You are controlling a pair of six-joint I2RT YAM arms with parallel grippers.
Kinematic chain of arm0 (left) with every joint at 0, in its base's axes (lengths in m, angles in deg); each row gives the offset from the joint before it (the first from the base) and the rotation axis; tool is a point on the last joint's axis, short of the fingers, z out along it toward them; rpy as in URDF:
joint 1: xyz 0 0 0.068 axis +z
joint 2: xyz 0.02 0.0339 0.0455 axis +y
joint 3: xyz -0.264 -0.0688 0 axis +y
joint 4: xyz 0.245 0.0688 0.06 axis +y
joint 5: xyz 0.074 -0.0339 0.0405 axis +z
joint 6: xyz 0.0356 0 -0.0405 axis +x
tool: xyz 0 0 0 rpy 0 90 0
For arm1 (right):
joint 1: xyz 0 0 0.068 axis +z
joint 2: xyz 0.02 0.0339 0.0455 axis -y
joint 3: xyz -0.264 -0.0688 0 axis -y
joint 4: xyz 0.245 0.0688 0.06 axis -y
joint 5: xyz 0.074 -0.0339 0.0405 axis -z
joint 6: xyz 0.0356 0 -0.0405 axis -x
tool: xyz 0 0 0 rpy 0 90 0
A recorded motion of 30 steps. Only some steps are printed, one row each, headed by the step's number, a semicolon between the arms.
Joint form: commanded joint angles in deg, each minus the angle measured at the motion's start. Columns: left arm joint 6, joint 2, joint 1, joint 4, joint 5, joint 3; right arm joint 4, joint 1, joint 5, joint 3, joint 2, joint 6.
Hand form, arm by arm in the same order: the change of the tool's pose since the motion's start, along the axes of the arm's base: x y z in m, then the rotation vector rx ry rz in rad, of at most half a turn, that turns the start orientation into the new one. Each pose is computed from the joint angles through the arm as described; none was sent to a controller.
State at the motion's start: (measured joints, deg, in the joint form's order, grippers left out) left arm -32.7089 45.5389 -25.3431 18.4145 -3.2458 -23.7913; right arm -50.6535 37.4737 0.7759 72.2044 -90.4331 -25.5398
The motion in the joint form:
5: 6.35 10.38 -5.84 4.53 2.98 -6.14; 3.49 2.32 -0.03 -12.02 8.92 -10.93
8: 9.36 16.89 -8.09 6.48 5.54 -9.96; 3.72 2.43 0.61 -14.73 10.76 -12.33
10: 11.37 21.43 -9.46 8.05 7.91 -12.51; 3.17 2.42 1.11 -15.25 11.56 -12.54
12: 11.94 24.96 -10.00 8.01 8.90 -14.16; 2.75 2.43 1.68 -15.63 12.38 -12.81
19: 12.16 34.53 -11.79 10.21 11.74 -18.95; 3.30 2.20 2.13 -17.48 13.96 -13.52
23: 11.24 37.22 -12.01 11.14 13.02 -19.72; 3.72 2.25 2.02 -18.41 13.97 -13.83
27: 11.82 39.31 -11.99 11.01 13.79 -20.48; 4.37 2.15 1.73 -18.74 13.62 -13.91
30: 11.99 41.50 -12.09 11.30 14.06 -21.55; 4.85 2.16 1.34 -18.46 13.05 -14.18
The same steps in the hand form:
5: 0.0115 -0.0248 -0.0001 0.1727 0.0770 -0.1424; -0.0399 -0.0168 -0.0162 0.0603 0.0363 -0.1370
8: 0.0217 -0.0387 -0.0018 0.2733 0.1127 -0.1936; -0.0477 -0.0231 -0.0218 0.0522 0.0422 -0.1623
10: 0.0287 -0.0478 -0.0051 0.3533 0.1395 -0.2215; -0.0505 -0.0259 -0.0214 0.0442 0.0405 -0.1691
12: 0.0357 -0.0545 -0.0089 0.3873 0.1574 -0.2306; -0.0529 -0.0283 -0.0202 0.0393 0.0345 -0.1768
19: 0.0511 -0.0728 -0.0233 0.4888 0.2389 -0.2482; -0.0573 -0.0336 -0.0228 0.0414 0.0282 -0.1951
23: 0.0540 -0.0752 -0.0311 0.5227 0.2769 -0.2320; -0.0587 -0.0344 -0.0272 0.0381 0.0367 -0.1988
27: 0.0581 -0.0777 -0.0360 0.5488 0.2873 -0.2349; -0.0577 -0.0339 -0.0298 0.0414 0.0408 -0.2001
30: 0.0621 -0.0811 -0.0405 0.5668 0.3053 -0.2398; -0.0558 -0.0320 -0.0304 0.0496 0.0440 -0.2018

